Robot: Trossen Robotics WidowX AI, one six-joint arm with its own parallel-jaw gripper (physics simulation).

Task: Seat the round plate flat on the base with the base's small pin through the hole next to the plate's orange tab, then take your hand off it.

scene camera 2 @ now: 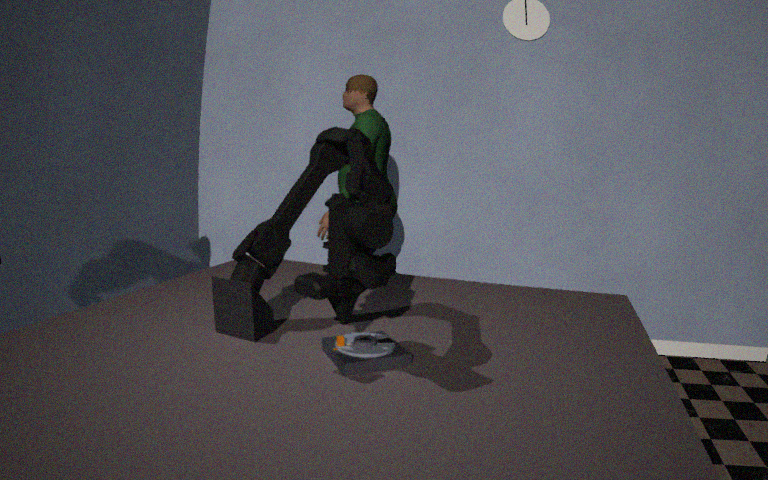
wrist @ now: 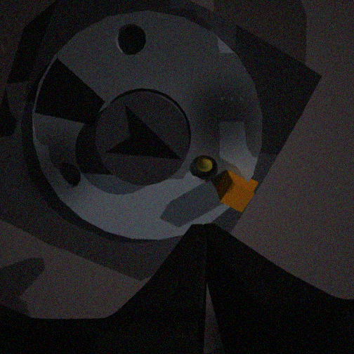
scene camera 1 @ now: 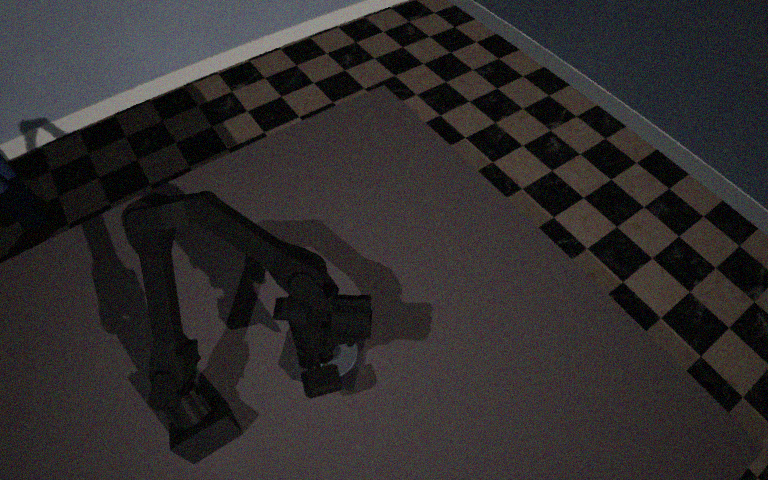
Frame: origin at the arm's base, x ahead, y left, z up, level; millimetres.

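Seen in the pictures: gripper, between the fingertips: (scene camera 2: 344, 324) (scene camera 1: 315, 359); arm's base, origin of its link: (scene camera 2: 240, 292) (scene camera 1: 195, 421).
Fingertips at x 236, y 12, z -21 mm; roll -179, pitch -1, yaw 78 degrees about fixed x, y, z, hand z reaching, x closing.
Offsets run from my fingertips to a thing's middle. Level surfaces: height alone.
The round grey plate {34 mm ahead, 17 mm left, 30 mm down} (scene camera 1: 346, 357) (scene camera 2: 365, 354) (wrist: 125, 220) lies on the dark square base {34 mm ahead, 16 mm left, 46 mm down} (scene camera 2: 370, 365) (wrist: 297, 82). Its orange tab {2 mm ahead, 17 mm right, 27 mm down} (scene camera 2: 340, 341) (wrist: 241, 192) is at the left in scene camera 2 and lower right in the wrist view. The base's small yellow pin (wrist: 204, 164) shows inside the hole beside the tab. The plate looks about level; whether it touches the base all round cannot be told. My gripper (scene camera 2: 342, 320) (wrist: 202, 234) is shut and empty. Its tips are above and behind the plate's tab side, apart from it in scene camera 2. The arm partly hides the plate in scene camera 1.
The arm's base block (scene camera 1: 206, 435) (scene camera 2: 232, 308) stands on the table {65 mm down} (scene camera 1: 509, 367) (scene camera 2: 226, 418) to the left of the plate. A person in green (scene camera 2: 373, 127) is behind the arm, beyond the table. Arm shadows fall over the plate and table.
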